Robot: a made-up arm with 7 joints. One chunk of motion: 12 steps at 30 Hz.
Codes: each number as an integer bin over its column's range. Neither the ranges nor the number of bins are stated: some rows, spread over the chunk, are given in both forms.
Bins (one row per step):
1: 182 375 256 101 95 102 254
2: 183 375 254 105 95 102 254
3: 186 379 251 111 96 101 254
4: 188 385 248 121 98 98 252
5: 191 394 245 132 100 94 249
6: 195 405 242 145 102 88 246
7: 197 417 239 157 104 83 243
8: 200 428 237 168 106 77 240
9: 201 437 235 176 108 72 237
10: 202 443 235 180 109 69 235
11: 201 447 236 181 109 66 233
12: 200 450 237 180 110 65 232
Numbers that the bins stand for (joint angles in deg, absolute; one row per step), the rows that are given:
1: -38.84 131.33 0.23 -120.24 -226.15 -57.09 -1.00
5: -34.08 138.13 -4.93 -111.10 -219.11 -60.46 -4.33
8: -29.32 150.30 -8.69 -100.49 -210.65 -67.61 -10.31
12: -29.32 158.17 -8.69 -96.96 -205.02 -72.66 -15.64
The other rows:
2: -38.31 131.33 -0.70 -119.06 -226.15 -57.09 -1.00
3: -36.72 132.76 -2.11 -117.29 -224.74 -57.51 -1.00
4: -35.67 134.91 -3.52 -114.34 -221.92 -58.77 -2.33
6: -31.97 142.07 -6.34 -107.27 -216.29 -62.98 -6.32
7: -30.91 146.36 -7.75 -103.74 -213.47 -65.09 -8.32
9: -28.80 153.52 -9.63 -98.14 -207.83 -69.71 -12.31
10: -28.27 155.67 -9.63 -96.96 -206.42 -70.98 -13.64
11: -28.80 157.10 -9.16 -96.66 -206.42 -72.24 -14.97

